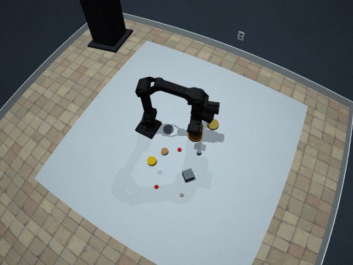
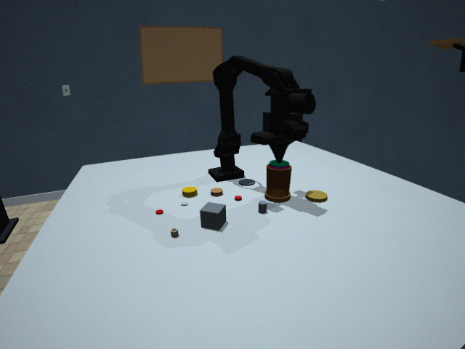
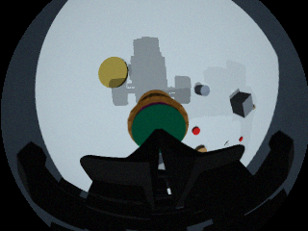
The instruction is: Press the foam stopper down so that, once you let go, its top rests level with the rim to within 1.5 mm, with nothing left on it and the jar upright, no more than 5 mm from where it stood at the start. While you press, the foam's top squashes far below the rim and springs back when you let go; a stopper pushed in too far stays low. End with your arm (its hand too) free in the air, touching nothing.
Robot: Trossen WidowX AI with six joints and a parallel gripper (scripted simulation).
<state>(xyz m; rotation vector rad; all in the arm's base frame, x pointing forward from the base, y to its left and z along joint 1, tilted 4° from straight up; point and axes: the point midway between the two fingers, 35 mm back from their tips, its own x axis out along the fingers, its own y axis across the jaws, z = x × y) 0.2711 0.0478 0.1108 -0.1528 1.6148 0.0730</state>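
The green foam stopper is 50 mm below my hand. From my hand the other things lie so: small grey cylinder (60 mm ahead, 100 mm to the right, 130 mm below); then red button (50 mm behind, 120 mm to the right, 150 mm below); then olive disc (70 mm ahead, 100 mm to the left, 140 mm below).
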